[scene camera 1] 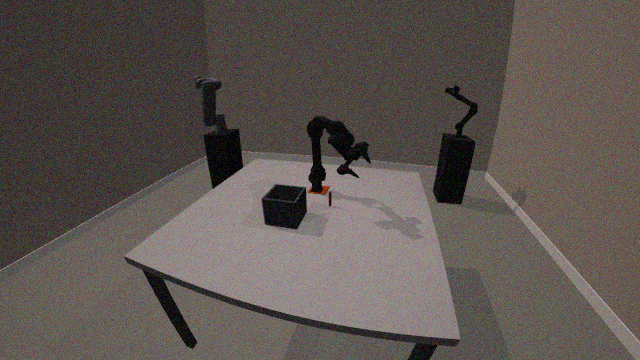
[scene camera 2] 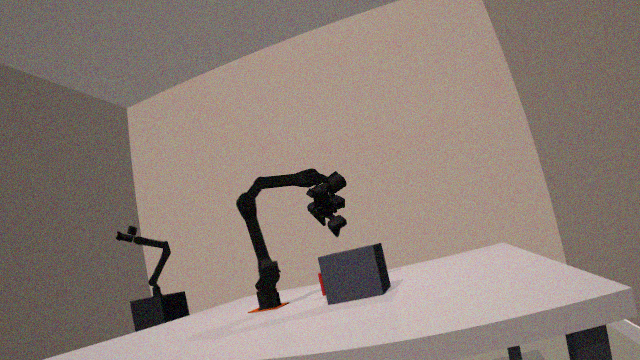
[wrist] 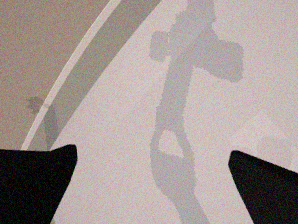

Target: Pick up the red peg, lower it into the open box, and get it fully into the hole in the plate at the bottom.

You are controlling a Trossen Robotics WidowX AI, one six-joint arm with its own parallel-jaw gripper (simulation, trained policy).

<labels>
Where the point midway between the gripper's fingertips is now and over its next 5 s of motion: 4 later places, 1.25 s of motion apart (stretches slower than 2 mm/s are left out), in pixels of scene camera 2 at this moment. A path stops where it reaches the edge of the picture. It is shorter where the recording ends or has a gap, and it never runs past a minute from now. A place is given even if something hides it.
My gripper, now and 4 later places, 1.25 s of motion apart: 330, 230; 321, 255; 316, 284; 327, 251; 328, 238
</labels>
